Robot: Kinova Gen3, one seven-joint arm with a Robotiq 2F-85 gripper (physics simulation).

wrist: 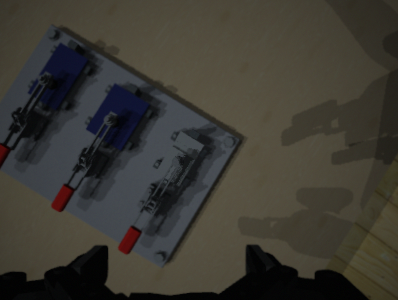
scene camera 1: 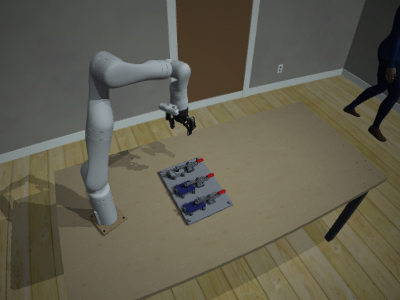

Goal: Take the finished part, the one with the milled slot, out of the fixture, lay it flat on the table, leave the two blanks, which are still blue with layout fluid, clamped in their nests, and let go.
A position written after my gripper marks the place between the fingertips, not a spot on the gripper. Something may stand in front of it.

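I see a grey fixture plate (scene camera 1: 211,186), and the wrist view shows the grey fixture plate too (wrist: 108,203). There is a finished part (wrist: 190,148). I also see a blue blank (wrist: 130,109) and a blue blank (wrist: 67,66). My gripper (wrist: 177,261) is here as well.
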